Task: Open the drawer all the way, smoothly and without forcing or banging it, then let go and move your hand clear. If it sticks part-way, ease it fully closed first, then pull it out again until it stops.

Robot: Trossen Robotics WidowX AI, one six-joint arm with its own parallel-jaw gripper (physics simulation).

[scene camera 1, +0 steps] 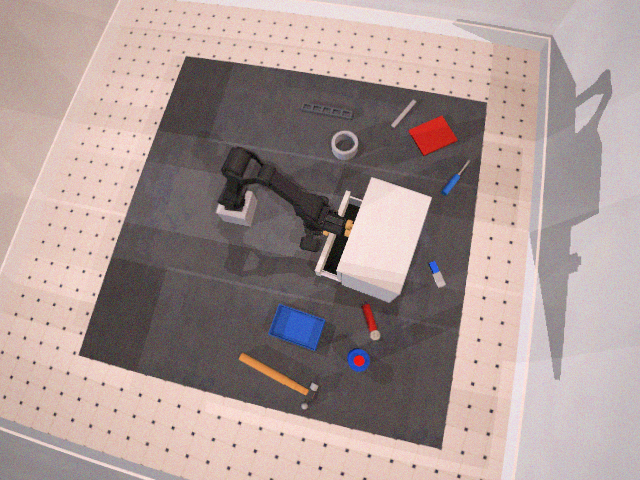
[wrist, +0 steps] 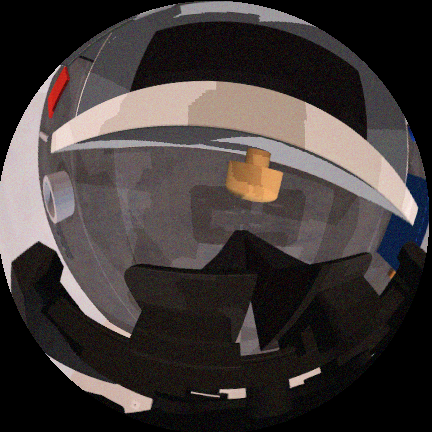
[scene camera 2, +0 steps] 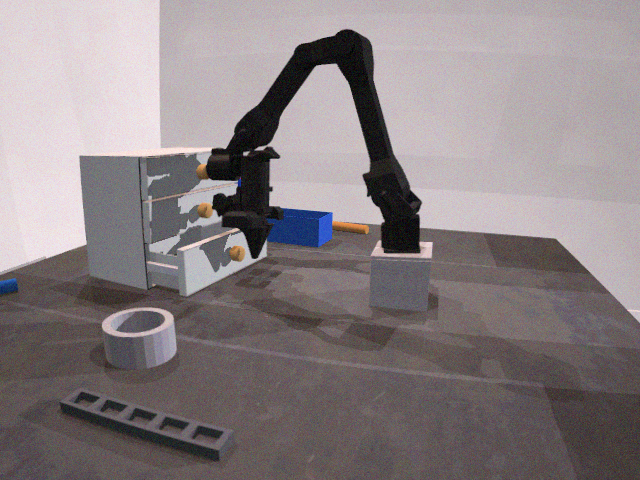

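Seen in the pictures: gripper, fingertip midpoint: (wrist: 239, 235) (scene camera 2: 254, 258); arm's base, link origin: (scene camera 1: 234, 202) (scene camera 2: 401, 248).
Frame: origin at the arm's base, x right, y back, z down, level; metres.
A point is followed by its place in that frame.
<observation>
A white cabinet (scene camera 1: 387, 233) @(z -0.161, x 0.107, y -0.523 m) (scene camera 2: 109, 214) @(z -0.045, x -0.040, y -0.568 m) has three drawers with orange knobs. Its bottom drawer (scene camera 1: 326, 254) @(z 0.012, x 0.150, y -0.342 m) (scene camera 2: 209, 267) @(z 0.058, x -0.010, y -0.367 m) (wrist: 241, 109) is pulled part-way out, and its dark inside shows from above. The drawer's orange knob (scene camera 2: 237, 252) @(z 0.040, x 0.045, y -0.327 m) (wrist: 252, 179) @(z 0.031, x 0.057, y -0.333 m) sticks out of the front panel. My gripper (scene camera 1: 320, 226) @(z 0.052, x 0.050, y -0.291 m) (scene camera 2: 254, 250) @(z 0.052, x 0.050, y -0.291 m) (wrist: 239, 235) @(z 0.052, x 0.050, y -0.291 m) points down just in front of this knob. Its fingers are shut with nothing between them. In the wrist view the knob lies a little beyond the fingertips, apart from them.
A blue bin (scene camera 1: 297, 327) @(z 0.095, x 0.399, y -0.266 m) (scene camera 2: 301, 228) @(z 0.051, x 0.341, y -0.251 m) and a hammer (scene camera 1: 275, 374) @(z 0.074, x 0.561, y -0.215 m) (scene camera 2: 350, 228) @(z 0.084, x 0.521, y -0.137 m) lie beyond the cabinet. A grey ring (scene camera 1: 345, 145) @(z 0.049, x -0.257, y -0.366 m) (scene camera 2: 139, 336) @(z 0.049, x -0.337, y -0.333 m), a dark slotted bar (scene camera 1: 327, 110) @(z 0.094, x -0.457, y -0.274 m) (scene camera 2: 156, 429) @(z 0.083, x -0.467, y -0.245 m), a red plate (scene camera 1: 432, 134) @(z 0.087, x -0.383, y -0.693 m) and a red cylinder (scene camera 1: 370, 321) @(z 0.070, x 0.352, y -0.512 m) lie around. The arm stands on a grey pedestal (scene camera 1: 237, 215) @(z 0.000, x 0.047, y -0.018 m) (scene camera 2: 400, 281) @(z 0.045, x -0.053, y 0.000 m).
</observation>
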